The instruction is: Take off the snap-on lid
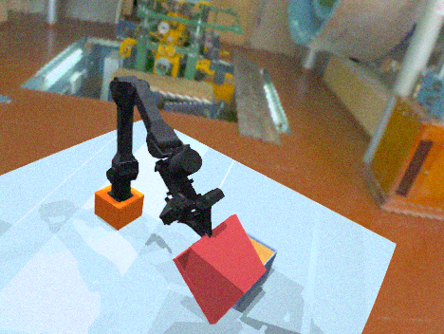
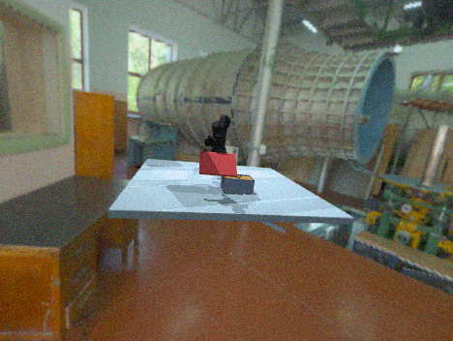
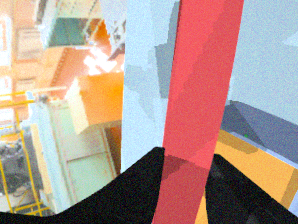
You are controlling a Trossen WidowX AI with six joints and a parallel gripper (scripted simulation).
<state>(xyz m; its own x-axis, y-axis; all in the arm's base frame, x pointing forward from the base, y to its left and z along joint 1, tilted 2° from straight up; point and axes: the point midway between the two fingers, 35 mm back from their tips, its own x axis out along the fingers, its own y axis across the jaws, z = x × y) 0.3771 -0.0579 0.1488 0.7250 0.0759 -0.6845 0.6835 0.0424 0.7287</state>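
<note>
The red lid lies 6 cm ahead of my gripper tip, 1 cm to the left of it and 5 cm below it. From my gripper tip the other things lie so: storage box: 3 cm ahead, 15 cm to the left, 18 cm below.
</note>
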